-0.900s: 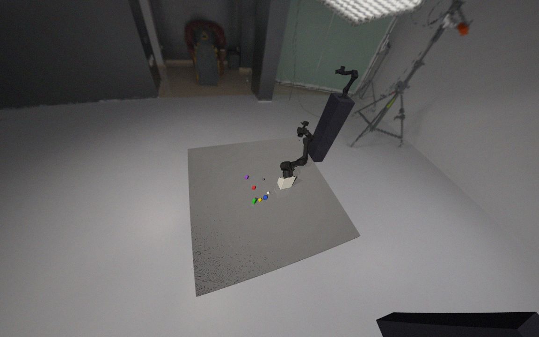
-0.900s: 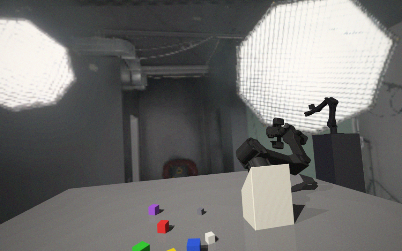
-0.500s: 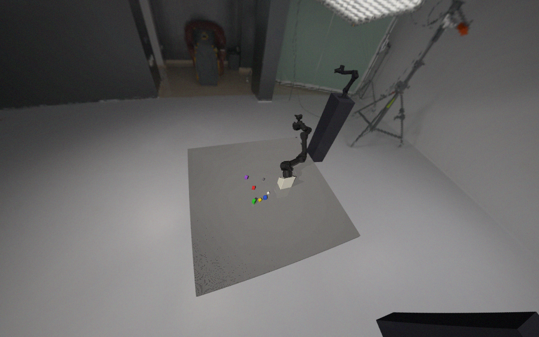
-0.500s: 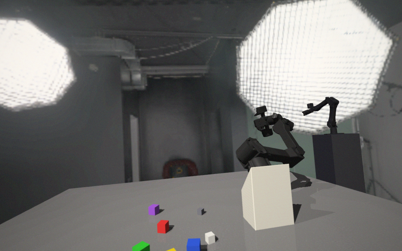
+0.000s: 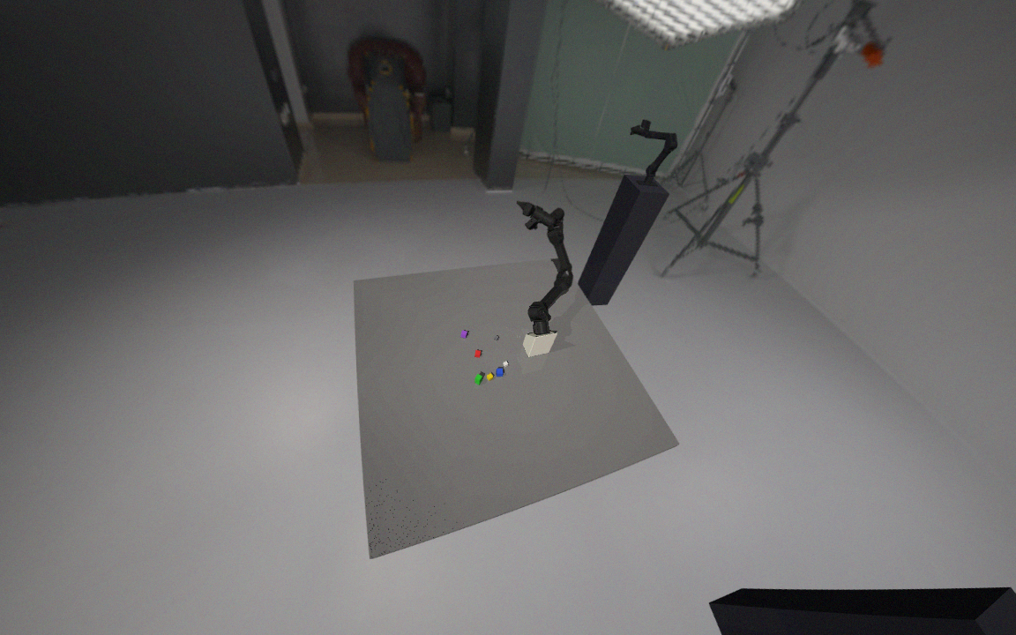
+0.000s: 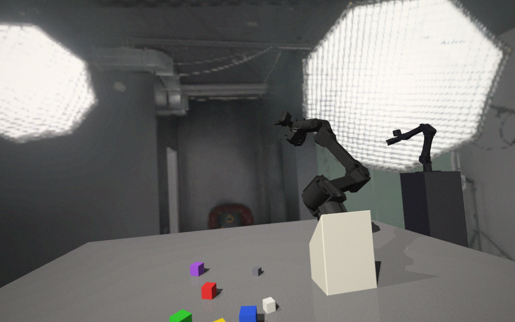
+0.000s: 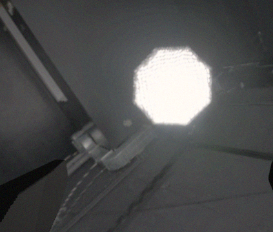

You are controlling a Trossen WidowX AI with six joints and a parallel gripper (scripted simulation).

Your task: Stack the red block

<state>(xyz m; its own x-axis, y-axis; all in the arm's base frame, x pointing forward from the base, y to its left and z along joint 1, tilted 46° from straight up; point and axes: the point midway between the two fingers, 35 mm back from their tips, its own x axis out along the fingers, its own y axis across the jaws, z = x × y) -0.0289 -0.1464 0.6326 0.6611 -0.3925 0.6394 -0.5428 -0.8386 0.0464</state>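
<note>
The red block lies 590 mm to the left of my gripper tip, 450 mm below it and 260 mm ahead of it. Round my gripper tip: grey block: 510 mm to the left, 460 mm below, 160 mm ahead; purple block: 470 mm to the left, 450 mm below, 320 mm ahead; white block: 660 mm to the left, 460 mm below, 140 mm ahead.
</note>
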